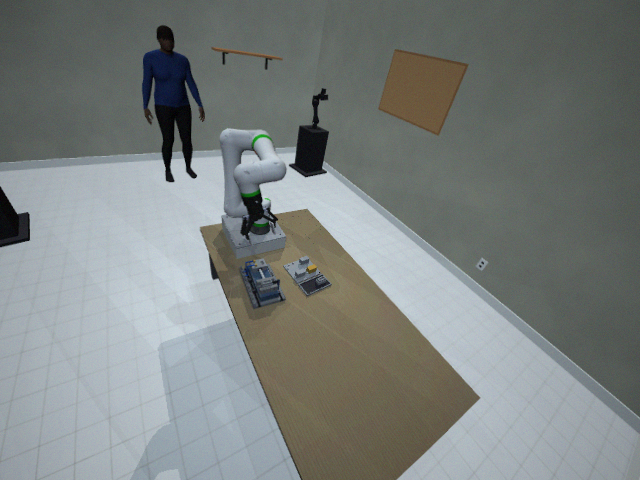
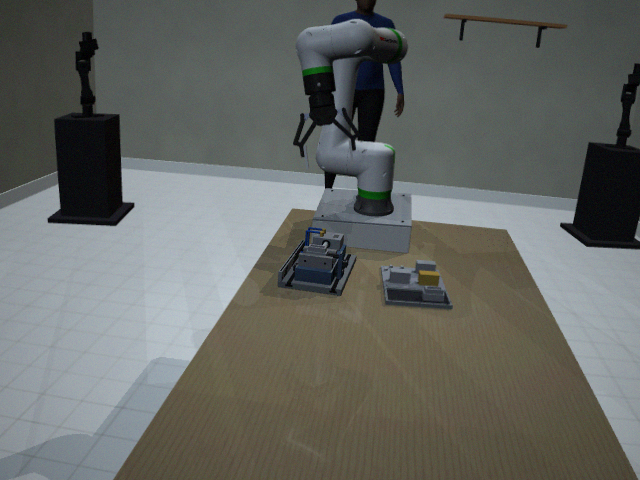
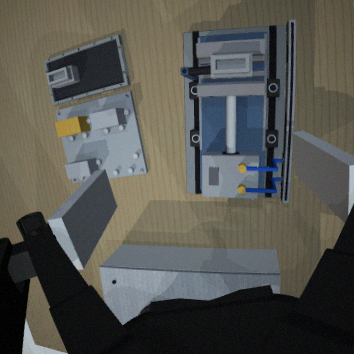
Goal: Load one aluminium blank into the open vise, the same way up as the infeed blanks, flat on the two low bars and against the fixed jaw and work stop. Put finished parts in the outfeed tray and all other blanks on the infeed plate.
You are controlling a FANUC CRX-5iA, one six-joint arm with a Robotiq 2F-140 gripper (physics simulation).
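Pixels of known places: gripper, fingertip midpoint: (image 1: 263, 238) (image 2: 330, 165) (image 3: 199, 171); arm's base, link origin: (image 1: 259, 227) (image 2: 373, 209).
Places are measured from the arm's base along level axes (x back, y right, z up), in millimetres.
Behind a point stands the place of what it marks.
My gripper (image 1: 261, 229) {x -352, y 195, z 229 mm} (image 2: 328, 149) (image 3: 199, 171) {x -352, y 195, z 229 mm} is open and empty, high above the table near the robot base. The vise (image 2: 315, 273) {x -512, y 226, z -58 mm} (image 3: 212, 120) {x -383, y 170, z -49 mm} holds a grey part with a rectangular pocket (image 3: 231, 65) {x -454, y 223, z -8 mm} between its jaws, beside the work stop (image 3: 190, 71) {x -464, y 161, z -13 mm}; the low bars are hidden. A similar pocketed part (image 2: 433, 293) {x -569, y -114, z -81 mm} (image 3: 62, 76) {x -555, y -113, z -82 mm} lies in the outfeed tray (image 2: 403, 295) {x -541, y -33, z -103 mm} (image 3: 102, 62) {x -556, y -25, z -103 mm}. Two grey blanks (image 3: 106, 118) {x -440, y -30, z -65 mm} (image 3: 82, 170) {x -353, y -120, z -65 mm} and a yellow block (image 1: 311, 269) {x -461, y -111, z -69 mm} (image 2: 428, 277) {x -466, y -120, z -74 mm} (image 3: 72, 126) {x -446, y -112, z -65 mm} rest on the infeed plate (image 3: 120, 147) {x -378, y -37, z -101 mm}.
Blue hoses (image 3: 262, 169) {x -295, y 233, z 1 mm} with yellow fittings stand on the vise's actuator end. A long rail (image 3: 289, 110) {x -369, y 294, z -59 mm} runs along the vise's side. The robot's base block (image 2: 361, 235) {x -133, y 53, z -61 mm} (image 3: 190, 257) {x -131, y 62, z -65 mm} stands behind the vise. A person (image 1: 172, 77) stands behind the robot.
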